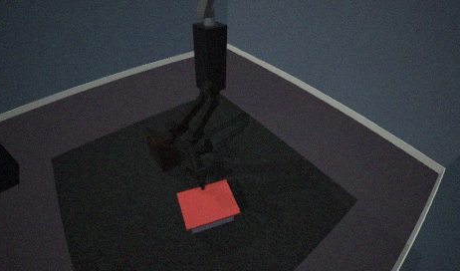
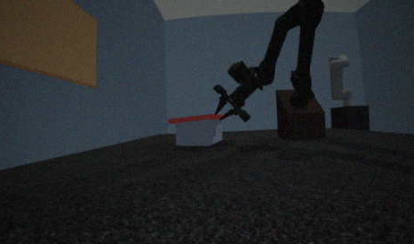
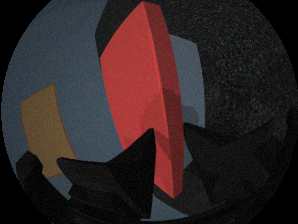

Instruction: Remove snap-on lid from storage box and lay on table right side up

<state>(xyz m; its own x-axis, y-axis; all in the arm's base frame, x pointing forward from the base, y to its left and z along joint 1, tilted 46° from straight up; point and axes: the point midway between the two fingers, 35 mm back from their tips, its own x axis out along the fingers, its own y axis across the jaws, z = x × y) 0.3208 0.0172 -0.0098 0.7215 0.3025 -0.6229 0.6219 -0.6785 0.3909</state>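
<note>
Now: gripper tip 70 mm short of the red lid and 20 mm to the left of it. Round my gripper tip: storage box: 70 mm ahead, 20 mm to the right, 50 mm below.
</note>
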